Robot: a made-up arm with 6 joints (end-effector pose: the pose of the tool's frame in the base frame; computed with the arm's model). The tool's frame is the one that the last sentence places.
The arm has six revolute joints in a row. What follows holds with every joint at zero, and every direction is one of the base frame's.
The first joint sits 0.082 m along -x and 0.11 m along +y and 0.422 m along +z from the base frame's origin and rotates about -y.
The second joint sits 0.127 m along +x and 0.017 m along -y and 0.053 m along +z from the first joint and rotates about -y.
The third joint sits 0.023 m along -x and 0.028 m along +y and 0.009 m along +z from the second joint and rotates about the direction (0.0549, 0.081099, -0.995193).
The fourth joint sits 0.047 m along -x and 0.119 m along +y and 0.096 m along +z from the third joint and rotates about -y.
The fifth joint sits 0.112 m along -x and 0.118 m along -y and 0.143 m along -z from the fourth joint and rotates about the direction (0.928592, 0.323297, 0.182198).
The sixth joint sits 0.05 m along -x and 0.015 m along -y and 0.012 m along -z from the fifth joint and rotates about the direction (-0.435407, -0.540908, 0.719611).
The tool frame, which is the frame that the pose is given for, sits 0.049 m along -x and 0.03 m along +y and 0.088 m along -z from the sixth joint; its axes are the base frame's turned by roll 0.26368, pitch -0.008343 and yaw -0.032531 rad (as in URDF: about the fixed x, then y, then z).
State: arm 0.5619 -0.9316 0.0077 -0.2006 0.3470 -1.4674
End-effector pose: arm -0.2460 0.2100 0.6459 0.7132 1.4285 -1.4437
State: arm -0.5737 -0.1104 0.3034 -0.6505 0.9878 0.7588
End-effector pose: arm -0.1707 0.2697 0.6609 1.0520 0.7768 -0.4522
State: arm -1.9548 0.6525 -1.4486 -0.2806 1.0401 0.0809
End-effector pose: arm -0.1215 -0.1935 0.3959 1.4304 2.2406 0.8076
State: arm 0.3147 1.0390 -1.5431 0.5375 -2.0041 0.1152
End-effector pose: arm 0.1541 0.0009 0.5977 0.6997 2.8165 0.0333
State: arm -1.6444 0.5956 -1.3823 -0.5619 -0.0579 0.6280
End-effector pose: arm -0.0858 -0.2147 0.3243 0.7423 0.8953 1.7739
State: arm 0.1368 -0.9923 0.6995 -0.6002 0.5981 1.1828
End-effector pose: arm -0.1346 0.3356 0.6969 0.5226 0.6397 -0.2578
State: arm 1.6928 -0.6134 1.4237 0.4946 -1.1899 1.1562
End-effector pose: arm -0.1521 0.2081 0.3624 -1.1077 -0.1931 -1.2249
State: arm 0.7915 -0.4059 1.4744 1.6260 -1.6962 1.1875
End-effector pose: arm -0.1316 0.0523 0.4610 -2.2912 0.8011 -1.8096
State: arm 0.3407 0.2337 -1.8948 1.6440 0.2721 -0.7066
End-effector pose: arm -0.0227 0.2458 0.3577 0.9636 -0.1955 2.2220
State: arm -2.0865 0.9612 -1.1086 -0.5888 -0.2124 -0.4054
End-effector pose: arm -0.1849 -0.1790 0.4768 0.1101 1.5993 0.7119
